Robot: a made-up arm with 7 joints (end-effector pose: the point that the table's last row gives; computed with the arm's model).
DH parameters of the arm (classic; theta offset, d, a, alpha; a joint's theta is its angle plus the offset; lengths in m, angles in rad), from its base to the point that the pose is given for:
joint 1: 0 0.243 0 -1.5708
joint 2: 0 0 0 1.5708
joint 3: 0 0.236 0.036 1.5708
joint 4: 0 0 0.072 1.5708
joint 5: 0 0.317 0 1.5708
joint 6: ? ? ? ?
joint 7: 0 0.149 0 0
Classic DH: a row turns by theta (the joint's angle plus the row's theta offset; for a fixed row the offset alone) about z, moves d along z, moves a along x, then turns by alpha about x.
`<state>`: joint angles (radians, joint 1 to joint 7).
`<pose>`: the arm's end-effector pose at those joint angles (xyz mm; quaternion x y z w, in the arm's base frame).
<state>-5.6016 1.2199 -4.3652 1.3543 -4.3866 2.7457 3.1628</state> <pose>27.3 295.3 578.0 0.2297 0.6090 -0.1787 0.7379</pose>
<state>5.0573 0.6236 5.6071 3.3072 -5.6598 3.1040 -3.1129</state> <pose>132.9 -269.0 534.5 -0.5779 -0.7825 -0.0805 0.2171</pose>
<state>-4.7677 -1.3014 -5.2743 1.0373 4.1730 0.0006 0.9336</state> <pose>-426.3 55.0 391.4 0.3907 -0.4401 -0.8052 0.0732</pose>
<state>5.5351 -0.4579 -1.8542 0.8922 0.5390 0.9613 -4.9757</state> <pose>-336.5 -273.9 149.1 0.4835 0.7642 -0.1431 0.4022</pose>
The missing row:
joint 6: 0 0 0.117 -1.5708
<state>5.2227 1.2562 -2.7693 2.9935 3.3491 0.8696 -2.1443</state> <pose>353.1 -617.1 479.2 0.7160 0.3601 0.2617 0.5377</pose>
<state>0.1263 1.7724 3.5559 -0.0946 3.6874 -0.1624 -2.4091</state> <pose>-206.8 -71.6 207.4 -0.2679 -0.6717 0.3249 0.6095</pose>
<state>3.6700 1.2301 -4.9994 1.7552 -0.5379 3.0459 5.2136</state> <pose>-126.3 -296.3 200.4 -0.6529 -0.1064 0.0260 0.7495</pose>
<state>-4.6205 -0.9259 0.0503 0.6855 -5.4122 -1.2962 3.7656</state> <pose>109.7 84.3 613.3 0.2882 0.2954 0.8581 0.3055</pose>
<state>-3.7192 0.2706 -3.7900 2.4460 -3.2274 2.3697 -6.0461</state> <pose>-117.8 74.7 854.0 -0.5300 -0.6087 -0.3371 0.4847</pose>
